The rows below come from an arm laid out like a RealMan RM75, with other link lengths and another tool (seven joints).
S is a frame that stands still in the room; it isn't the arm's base.
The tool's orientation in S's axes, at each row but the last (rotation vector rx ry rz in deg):
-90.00, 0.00, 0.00
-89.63, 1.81, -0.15
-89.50, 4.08, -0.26
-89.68, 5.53, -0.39
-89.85, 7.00, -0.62
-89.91, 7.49, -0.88
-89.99, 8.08, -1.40
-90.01, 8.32, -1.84
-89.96, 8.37, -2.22
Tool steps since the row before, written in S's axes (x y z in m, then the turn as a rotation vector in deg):
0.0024, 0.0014, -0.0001, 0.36, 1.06, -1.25
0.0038, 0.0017, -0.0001, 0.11, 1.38, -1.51
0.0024, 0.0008, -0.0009, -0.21, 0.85, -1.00
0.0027, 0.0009, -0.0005, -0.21, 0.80, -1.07
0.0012, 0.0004, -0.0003, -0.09, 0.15, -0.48
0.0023, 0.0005, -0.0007, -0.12, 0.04, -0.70
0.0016, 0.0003, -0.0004, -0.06, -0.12, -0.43
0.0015, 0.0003, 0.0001, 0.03, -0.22, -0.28
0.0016, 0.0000, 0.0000, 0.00, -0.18, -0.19
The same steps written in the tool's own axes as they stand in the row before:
0.0024, 0.0001, 0.0014, 0.36, 1.25, 1.06
0.0038, 0.0000, 0.0018, 0.11, 1.52, 1.37
0.0024, 0.0008, 0.0009, -0.21, 1.02, 0.83
0.0027, 0.0004, 0.0011, -0.20, 1.09, 0.78
0.0012, 0.0002, 0.0005, -0.07, 0.49, 0.14
0.0023, 0.0005, 0.0007, -0.07, 0.71, 0.03
0.0016, 0.0003, 0.0005, -0.02, 0.43, -0.12
0.0014, -0.0002, 0.0005, 0.07, 0.28, -0.21
0.0016, -0.0001, 0.0002, 0.03, 0.19, -0.18

